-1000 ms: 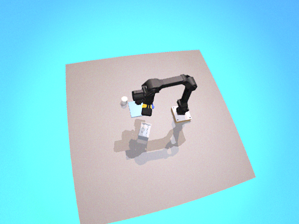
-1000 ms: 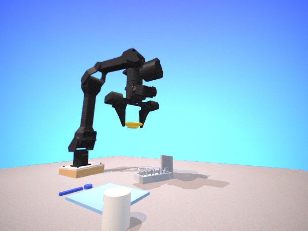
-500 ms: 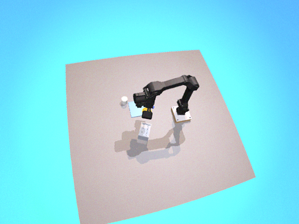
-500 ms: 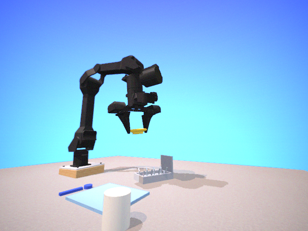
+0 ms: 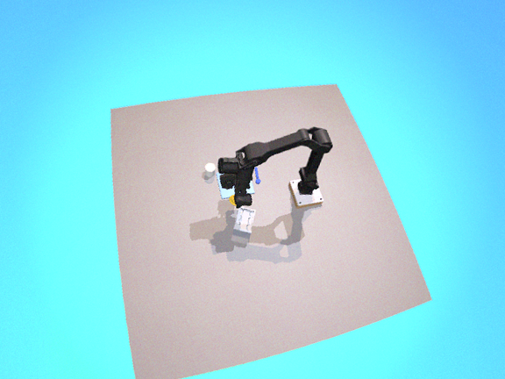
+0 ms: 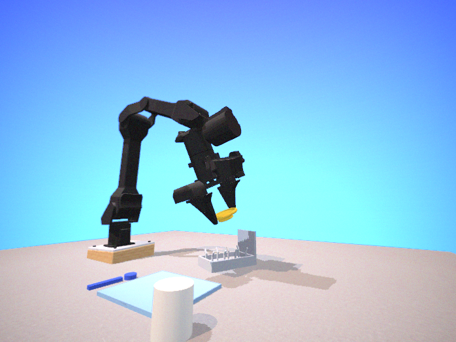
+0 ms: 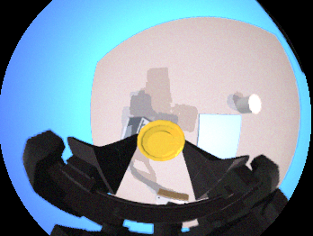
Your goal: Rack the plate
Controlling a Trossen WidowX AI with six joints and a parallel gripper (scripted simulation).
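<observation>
My gripper tip is 40 mm past the grey dish rack, 50 mm to the right of it and 90 mm above it. Round my gripper tip: yellow plate: 10 mm above; then white cup: 100 mm ahead, 200 mm to the right, 90 mm below; then blue spoon: 110 mm behind, 170 mm to the right, 110 mm below.
</observation>
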